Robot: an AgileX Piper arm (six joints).
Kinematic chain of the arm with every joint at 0, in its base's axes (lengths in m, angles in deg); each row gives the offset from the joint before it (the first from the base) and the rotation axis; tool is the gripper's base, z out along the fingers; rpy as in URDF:
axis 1: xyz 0 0 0.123 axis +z
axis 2: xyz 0 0 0 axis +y
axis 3: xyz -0.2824 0 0.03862 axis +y
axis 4: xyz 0.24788 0 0.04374 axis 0.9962 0 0.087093
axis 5: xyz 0 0 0 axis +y
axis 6: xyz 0.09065 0 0.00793 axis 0.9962 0 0.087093
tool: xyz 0 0 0 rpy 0 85.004 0
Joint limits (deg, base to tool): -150..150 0..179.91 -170..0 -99.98..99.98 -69.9..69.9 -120..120
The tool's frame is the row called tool.
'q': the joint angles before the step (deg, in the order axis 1, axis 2, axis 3, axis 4, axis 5, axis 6). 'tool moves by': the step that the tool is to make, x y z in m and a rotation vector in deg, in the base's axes. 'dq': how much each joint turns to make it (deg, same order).
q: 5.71 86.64 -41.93 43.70 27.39 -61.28
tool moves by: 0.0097 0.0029 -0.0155 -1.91 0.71 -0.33
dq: 1.09 3.98 -0.66 -0.41 -3.31 -0.02
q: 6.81 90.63 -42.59 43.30 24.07 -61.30
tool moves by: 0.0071 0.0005 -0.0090 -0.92 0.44 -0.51
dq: 0.27 2.56 -0.78 -0.08 -1.69 0.00
